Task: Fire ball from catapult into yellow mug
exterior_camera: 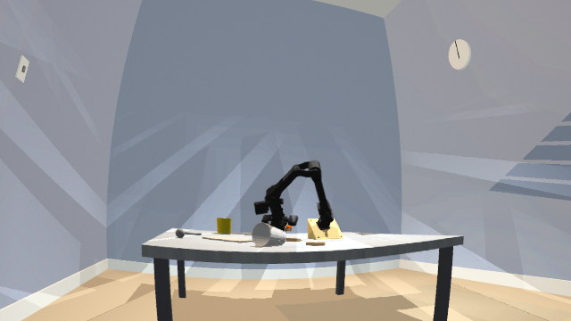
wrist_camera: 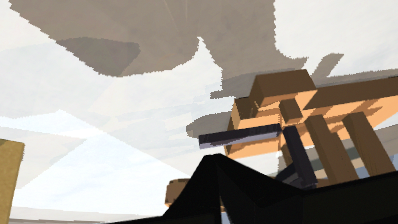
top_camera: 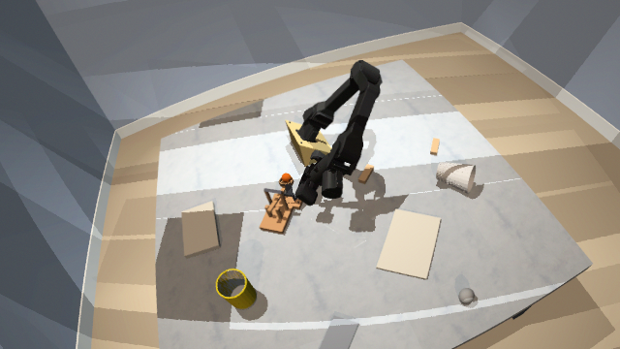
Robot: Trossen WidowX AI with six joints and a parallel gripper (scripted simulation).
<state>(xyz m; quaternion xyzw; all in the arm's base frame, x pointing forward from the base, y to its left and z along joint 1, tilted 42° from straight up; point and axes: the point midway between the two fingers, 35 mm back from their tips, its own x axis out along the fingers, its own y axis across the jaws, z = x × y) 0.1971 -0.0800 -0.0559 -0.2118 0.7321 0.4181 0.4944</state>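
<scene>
Now: gripper tip 4 cm past the orange ball, 2 cm to the left of it and 2 cm below it. Also, from my gripper tip: catapult 6 cm to the right, 1 cm ahead, 1 cm above; then yellow mug 31 cm to the right, 25 cm ahead, 1 cm below; then flat tan board 35 cm ahead, 19 cm to the left, 4 cm below.
</scene>
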